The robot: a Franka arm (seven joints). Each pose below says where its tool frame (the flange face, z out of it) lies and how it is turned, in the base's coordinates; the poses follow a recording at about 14 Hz.
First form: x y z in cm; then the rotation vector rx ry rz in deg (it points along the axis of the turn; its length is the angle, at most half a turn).
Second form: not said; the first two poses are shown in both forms.
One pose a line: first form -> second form
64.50 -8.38 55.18 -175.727 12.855 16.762 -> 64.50 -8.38 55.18 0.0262 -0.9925 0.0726 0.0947
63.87 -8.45 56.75 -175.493 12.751 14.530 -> 63.87 -8.45 56.75 0.0301 -0.9935 0.0722 0.0823
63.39 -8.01 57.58 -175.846 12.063 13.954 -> 63.39 -8.01 57.58 0.0278 -0.9942 0.0682 0.0789
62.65 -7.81 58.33 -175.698 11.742 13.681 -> 62.65 -7.81 58.33 0.0295 -0.9943 0.0665 0.0774
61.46 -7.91 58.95 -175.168 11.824 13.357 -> 61.46 -7.91 58.95 0.0343 -0.9943 0.0671 0.0758
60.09 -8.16 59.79 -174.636 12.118 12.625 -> 60.09 -8.16 59.79 0.0392 -0.9943 0.0690 0.0719
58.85 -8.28 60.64 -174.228 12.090 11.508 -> 58.85 -8.28 60.64 0.0434 -0.9945 0.0690 0.0657
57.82 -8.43 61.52 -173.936 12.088 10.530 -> 57.82 -8.43 61.52 0.0465 -0.9947 0.0691 0.0602
